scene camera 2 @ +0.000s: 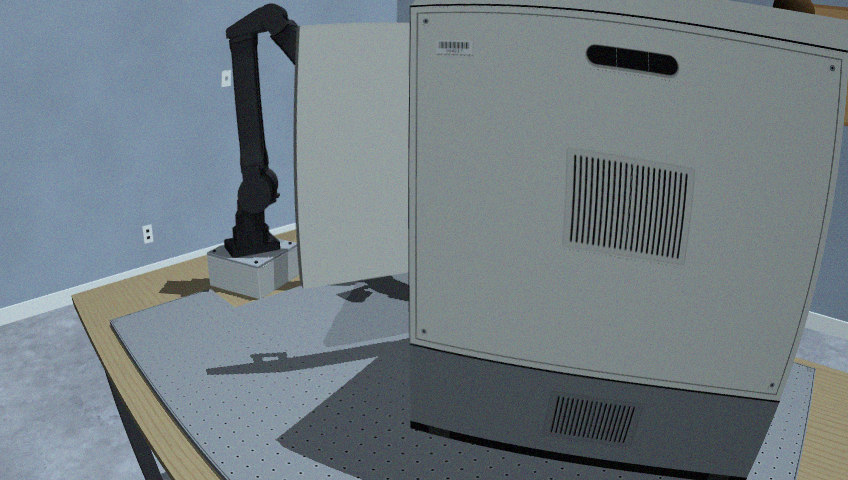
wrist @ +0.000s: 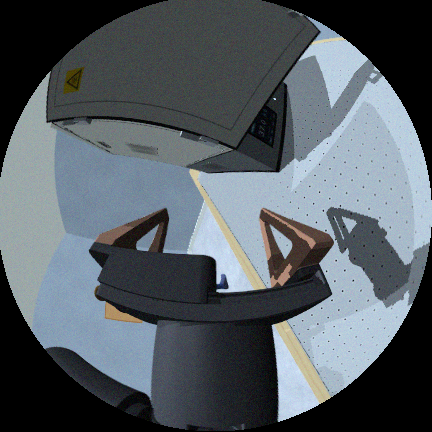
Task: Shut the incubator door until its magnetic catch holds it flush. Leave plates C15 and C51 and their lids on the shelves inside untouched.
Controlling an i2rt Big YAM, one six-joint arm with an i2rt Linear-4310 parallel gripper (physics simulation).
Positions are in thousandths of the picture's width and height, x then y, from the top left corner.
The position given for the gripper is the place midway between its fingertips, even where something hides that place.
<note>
In view: the gripper (wrist: 494, 492) and an incubator door (scene camera 2: 415, 189).
</note>
